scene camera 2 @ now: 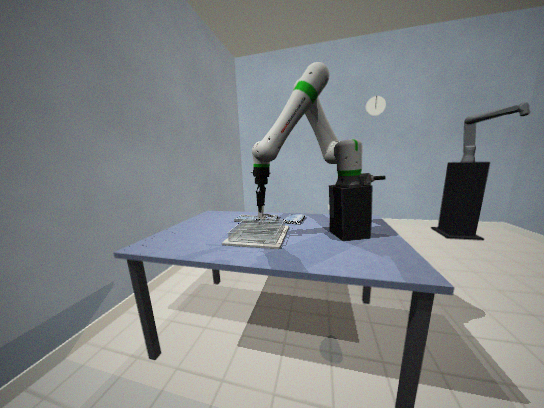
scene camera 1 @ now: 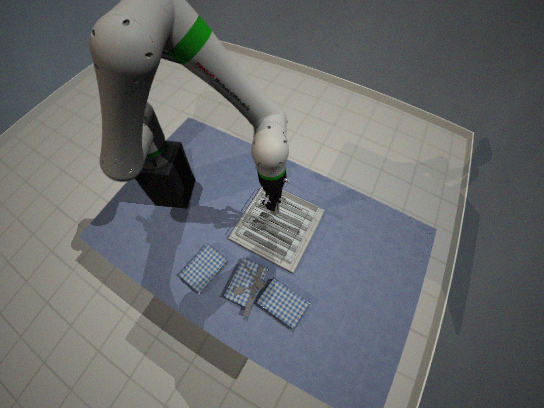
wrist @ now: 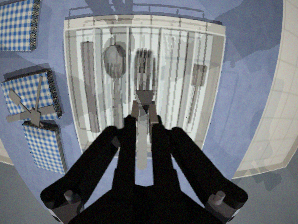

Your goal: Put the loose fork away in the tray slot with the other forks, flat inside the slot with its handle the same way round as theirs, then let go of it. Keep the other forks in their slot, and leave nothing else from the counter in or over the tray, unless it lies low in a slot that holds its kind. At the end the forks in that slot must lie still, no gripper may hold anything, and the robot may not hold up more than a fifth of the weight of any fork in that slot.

In view: the gripper (wrist: pixel 143 109) and a white cutlery tray (wrist: pixel 69 34).
